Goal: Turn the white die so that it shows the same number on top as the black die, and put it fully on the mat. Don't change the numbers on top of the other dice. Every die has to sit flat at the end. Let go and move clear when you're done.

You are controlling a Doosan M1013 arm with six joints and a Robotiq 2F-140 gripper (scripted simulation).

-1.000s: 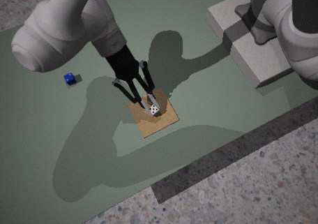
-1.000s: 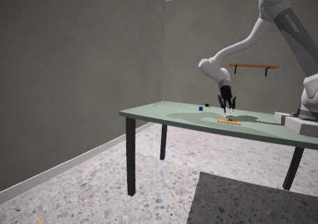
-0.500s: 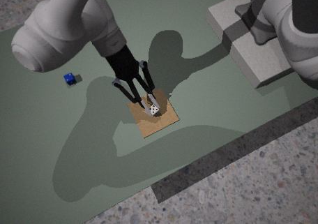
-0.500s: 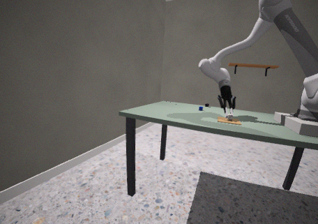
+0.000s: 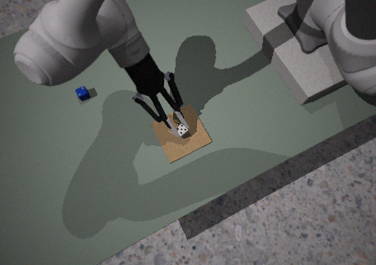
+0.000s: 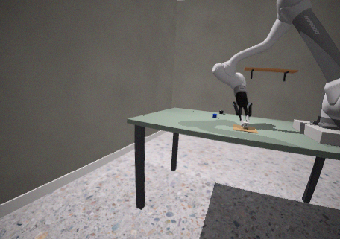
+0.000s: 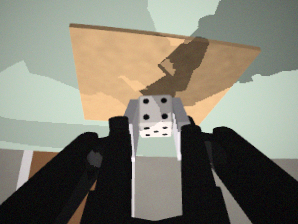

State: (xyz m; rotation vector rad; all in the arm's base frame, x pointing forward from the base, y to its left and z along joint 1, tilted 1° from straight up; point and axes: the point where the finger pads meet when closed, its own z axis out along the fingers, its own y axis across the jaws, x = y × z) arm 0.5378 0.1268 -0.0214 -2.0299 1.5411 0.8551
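My hand is 20 mm to the right of the brown mat and 40 mm above it. From my hand the other things lie so: blue die (220 mm ahead, 220 mm to the right, 30 mm below); then black die (210 mm ahead, 490 mm to the right, 30 mm below); then white die (10 mm behind, 20 mm to the left, 20 mm below).
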